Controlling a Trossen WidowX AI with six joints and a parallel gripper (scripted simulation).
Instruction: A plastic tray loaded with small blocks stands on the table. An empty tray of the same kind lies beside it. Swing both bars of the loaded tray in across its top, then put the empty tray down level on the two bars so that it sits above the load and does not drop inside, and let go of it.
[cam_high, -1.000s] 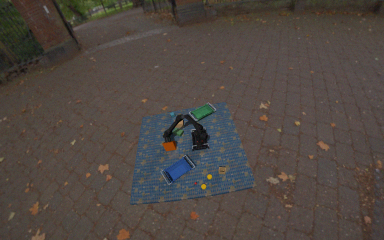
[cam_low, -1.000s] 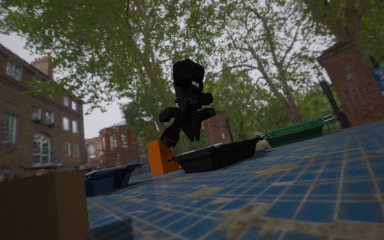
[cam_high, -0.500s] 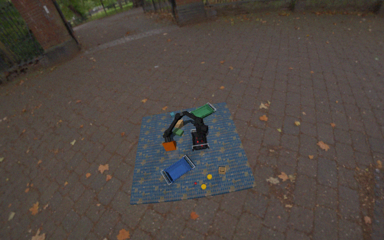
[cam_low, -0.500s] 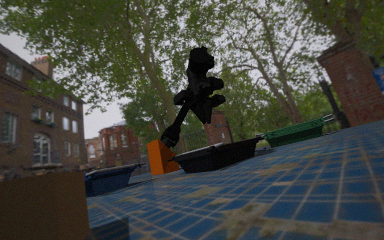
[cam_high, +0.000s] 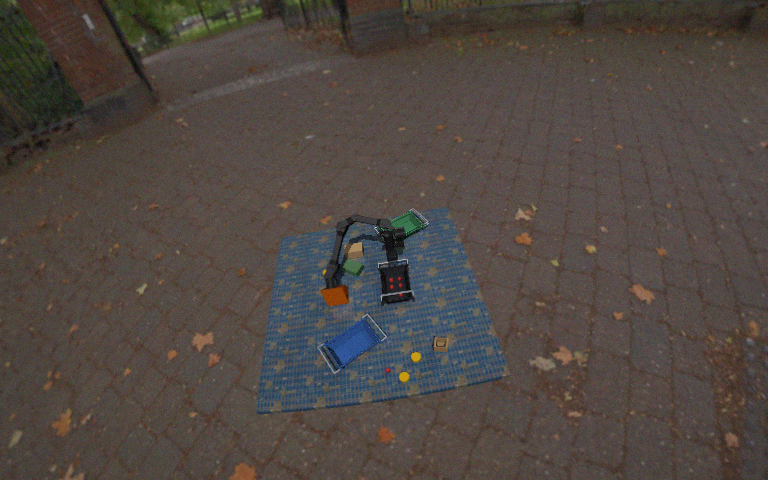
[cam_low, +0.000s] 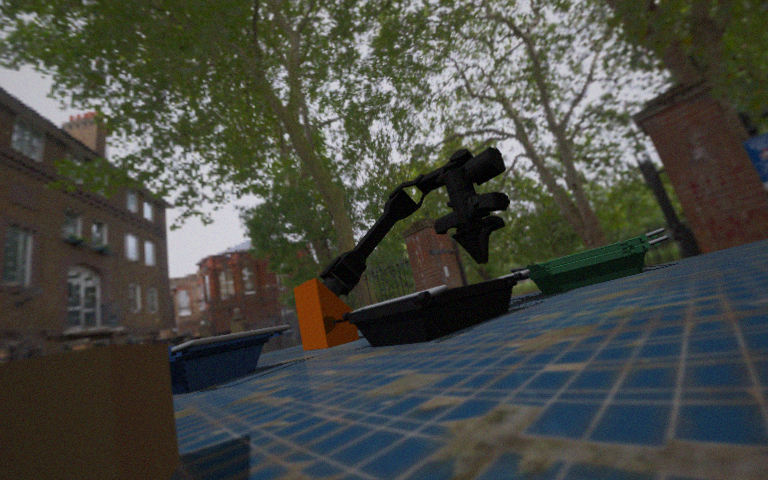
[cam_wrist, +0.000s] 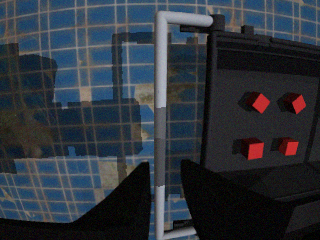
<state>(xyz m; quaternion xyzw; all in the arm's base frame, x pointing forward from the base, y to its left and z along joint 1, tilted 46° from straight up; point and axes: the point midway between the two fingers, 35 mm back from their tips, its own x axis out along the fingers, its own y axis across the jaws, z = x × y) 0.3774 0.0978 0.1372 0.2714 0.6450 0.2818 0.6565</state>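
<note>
Now: gripper tip 280 mm past the blue tray, 510 mm to the left of it and 60 mm above it. Also, from my gripper tip: tan block (250 mm behind, 180 mm to the left, 70 mm below); small brown box (180 mm ahead, 590 mm to the right, 90 mm below); green block (270 mm behind, 40 mm to the left, 80 mm below).
</note>
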